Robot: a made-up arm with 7 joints. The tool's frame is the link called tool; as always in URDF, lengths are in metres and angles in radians. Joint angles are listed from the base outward. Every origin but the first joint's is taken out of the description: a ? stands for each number. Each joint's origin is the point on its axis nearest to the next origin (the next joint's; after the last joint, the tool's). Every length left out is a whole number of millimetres.
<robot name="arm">
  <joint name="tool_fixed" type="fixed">
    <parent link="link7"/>
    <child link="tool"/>
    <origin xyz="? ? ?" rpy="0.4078 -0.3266 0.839"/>
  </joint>
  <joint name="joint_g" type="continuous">
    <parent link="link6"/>
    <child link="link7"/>
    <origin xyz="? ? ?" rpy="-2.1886 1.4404 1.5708"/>
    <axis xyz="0 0 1"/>
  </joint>
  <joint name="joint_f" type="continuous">
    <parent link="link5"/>
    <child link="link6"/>
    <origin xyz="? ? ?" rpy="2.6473 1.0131 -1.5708"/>
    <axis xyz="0 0 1"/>
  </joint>
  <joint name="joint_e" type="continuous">
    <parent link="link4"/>
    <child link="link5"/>
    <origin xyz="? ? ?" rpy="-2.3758 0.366 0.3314"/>
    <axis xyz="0 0 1"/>
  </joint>
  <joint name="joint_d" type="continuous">
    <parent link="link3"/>
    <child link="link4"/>
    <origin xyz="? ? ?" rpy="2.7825 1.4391 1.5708"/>
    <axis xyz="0 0 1"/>
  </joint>
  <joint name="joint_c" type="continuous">
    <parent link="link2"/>
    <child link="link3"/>
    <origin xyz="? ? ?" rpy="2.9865 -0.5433 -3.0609"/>
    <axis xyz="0 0 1"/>
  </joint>
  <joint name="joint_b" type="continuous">
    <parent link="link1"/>
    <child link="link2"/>
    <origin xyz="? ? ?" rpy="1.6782 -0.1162 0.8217"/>
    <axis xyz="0 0 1"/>
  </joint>
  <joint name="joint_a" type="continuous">
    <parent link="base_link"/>
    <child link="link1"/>
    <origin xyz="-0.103 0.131 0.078" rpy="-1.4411 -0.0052 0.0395"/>
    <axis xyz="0 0 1"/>
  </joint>
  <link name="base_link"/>
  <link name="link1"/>
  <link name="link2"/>
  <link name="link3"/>
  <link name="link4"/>
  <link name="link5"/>
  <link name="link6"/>
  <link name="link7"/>
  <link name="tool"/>
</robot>
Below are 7 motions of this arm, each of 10 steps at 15 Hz.
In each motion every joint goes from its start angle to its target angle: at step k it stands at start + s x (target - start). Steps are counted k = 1, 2, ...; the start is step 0. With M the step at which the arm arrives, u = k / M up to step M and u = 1 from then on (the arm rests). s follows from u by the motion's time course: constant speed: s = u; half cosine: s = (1 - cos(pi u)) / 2; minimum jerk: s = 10 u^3 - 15 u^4 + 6 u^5.
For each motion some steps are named. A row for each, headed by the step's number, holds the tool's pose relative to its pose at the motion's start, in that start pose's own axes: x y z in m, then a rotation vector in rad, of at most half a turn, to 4 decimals.
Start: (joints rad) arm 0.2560 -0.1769 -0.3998 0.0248 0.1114 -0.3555 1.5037
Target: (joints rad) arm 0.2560 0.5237 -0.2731 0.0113 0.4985 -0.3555 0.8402
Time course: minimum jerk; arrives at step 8
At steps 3, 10:
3: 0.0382 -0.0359 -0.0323 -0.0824 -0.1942 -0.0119
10: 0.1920 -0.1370 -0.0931 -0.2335 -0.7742 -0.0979

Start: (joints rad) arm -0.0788 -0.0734 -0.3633 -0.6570 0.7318 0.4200 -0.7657
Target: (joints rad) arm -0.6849 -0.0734 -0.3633 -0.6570 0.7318 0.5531 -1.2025
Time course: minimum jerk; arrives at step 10
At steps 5, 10:
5: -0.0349 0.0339 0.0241 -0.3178 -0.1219 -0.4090
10: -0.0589 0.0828 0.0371 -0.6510 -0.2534 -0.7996

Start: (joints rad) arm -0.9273 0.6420 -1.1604 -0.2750 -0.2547 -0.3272 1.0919
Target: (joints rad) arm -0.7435 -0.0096 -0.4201 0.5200 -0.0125 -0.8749 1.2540
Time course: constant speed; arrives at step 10
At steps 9, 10:
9: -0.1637 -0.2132 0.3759 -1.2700 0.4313 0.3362
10: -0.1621 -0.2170 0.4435 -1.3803 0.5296 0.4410

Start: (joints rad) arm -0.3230 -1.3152 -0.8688 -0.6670 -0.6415 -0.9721 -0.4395
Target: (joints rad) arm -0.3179 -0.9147 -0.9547 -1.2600 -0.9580 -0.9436 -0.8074
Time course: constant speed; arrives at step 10
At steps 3, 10:
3: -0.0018 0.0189 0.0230 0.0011 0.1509 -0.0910
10: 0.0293 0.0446 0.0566 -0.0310 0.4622 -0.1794

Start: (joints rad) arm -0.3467 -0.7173 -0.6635 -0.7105 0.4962 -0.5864 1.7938
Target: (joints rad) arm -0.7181 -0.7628 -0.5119 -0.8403 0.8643 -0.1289 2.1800
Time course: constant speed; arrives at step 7
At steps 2, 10:
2: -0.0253 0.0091 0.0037 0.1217 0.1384 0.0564
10: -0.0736 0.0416 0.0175 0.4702 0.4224 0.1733

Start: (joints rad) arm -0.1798 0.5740 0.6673 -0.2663 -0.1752 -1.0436 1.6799
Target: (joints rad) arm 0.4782 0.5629 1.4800 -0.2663 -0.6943 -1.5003 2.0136
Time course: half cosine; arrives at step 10
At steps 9, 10:
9: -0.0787 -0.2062 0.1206 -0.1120 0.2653 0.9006
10: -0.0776 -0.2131 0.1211 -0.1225 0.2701 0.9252

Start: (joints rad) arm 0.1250 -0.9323 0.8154 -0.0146 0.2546 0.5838 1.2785
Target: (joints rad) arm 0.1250 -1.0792 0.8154 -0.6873 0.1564 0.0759 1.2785
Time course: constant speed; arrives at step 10
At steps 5, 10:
5: -0.0653 -0.0799 0.0329 -0.1504 0.0492 0.3887
10: -0.1077 -0.1550 0.0857 -0.2002 0.1085 0.7897

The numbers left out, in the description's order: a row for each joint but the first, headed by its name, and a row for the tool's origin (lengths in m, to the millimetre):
tool: 0.031 -0.027 0
joint_g: 0.026 0.074 0
joint_f: -0.311 0.017 0
joint_e: 0.045 -0.024 0
joint_d: 0.109 -0.306 0
joint_c: 0.065 0.026 0
joint_b: 0.055 -0.018 0

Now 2 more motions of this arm.
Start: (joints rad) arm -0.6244 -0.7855 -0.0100 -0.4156 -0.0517 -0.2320 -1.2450
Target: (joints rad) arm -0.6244 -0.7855 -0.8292 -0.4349 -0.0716 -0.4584 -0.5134
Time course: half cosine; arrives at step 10
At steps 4, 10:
4: -0.1284 0.0315 0.0447 0.1802 0.3551 0.0406
10: -0.3159 0.1402 0.2048 0.6862 0.8724 0.0094

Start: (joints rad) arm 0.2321 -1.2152 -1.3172 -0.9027 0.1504 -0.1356 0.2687
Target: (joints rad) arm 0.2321 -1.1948 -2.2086 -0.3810 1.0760 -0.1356 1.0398
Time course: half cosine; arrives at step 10
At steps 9, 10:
9: 0.4443 0.2112 -0.2616 0.0276 -0.7496 0.7799
10: 0.4561 0.2167 -0.2605 0.0146 -0.7624 0.7923

